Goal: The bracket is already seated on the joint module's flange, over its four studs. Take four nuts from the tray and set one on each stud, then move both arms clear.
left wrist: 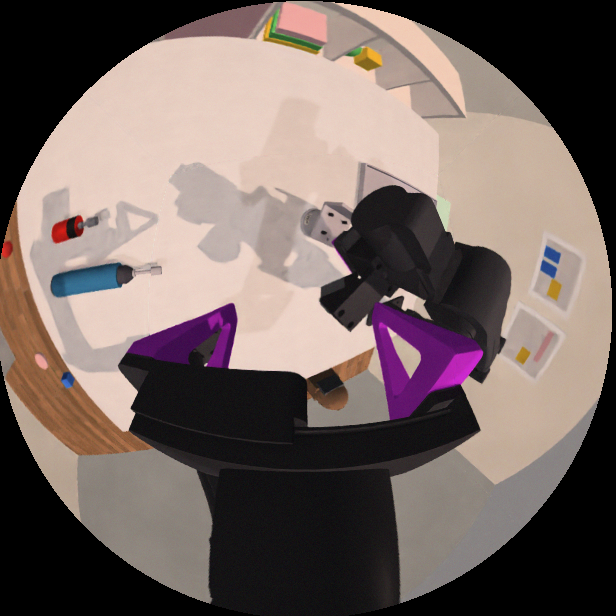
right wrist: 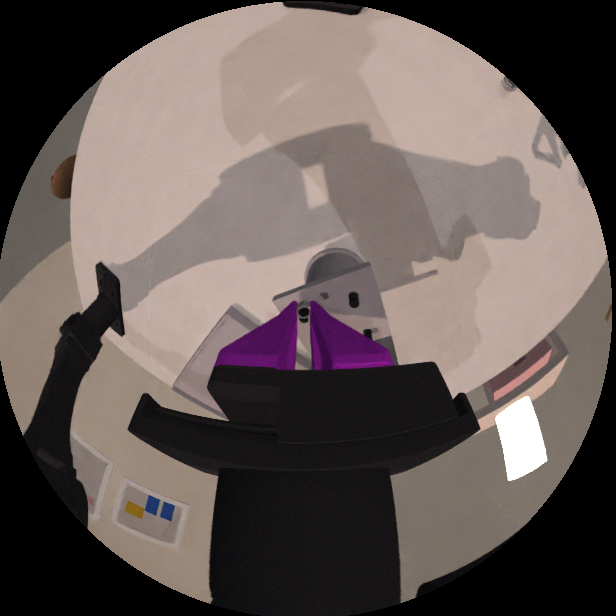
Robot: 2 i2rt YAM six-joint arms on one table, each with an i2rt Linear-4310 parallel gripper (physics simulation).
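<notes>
In the right wrist view my right gripper (right wrist: 303,314) has its purple fingers shut on a small dark nut (right wrist: 302,310) at the tips. It hangs just above the grey bracket (right wrist: 350,304) on the round joint module (right wrist: 333,264). A dark stud hole shows on the bracket face (right wrist: 353,298). The flat grey tray (right wrist: 215,359) lies to the lower left, partly hidden by the fingers. In the left wrist view my left gripper (left wrist: 304,339) is wide open and empty, near the table's edge. The right arm (left wrist: 419,270) covers most of the bracket (left wrist: 333,221) and the tray (left wrist: 382,181).
A blue-handled screwdriver (left wrist: 97,278) and a red-handled tool (left wrist: 71,228) lie at the left of the table. Shelves with coloured blocks (left wrist: 321,34) stand beyond the table. The left arm's base (right wrist: 74,344) shows at the left of the right wrist view.
</notes>
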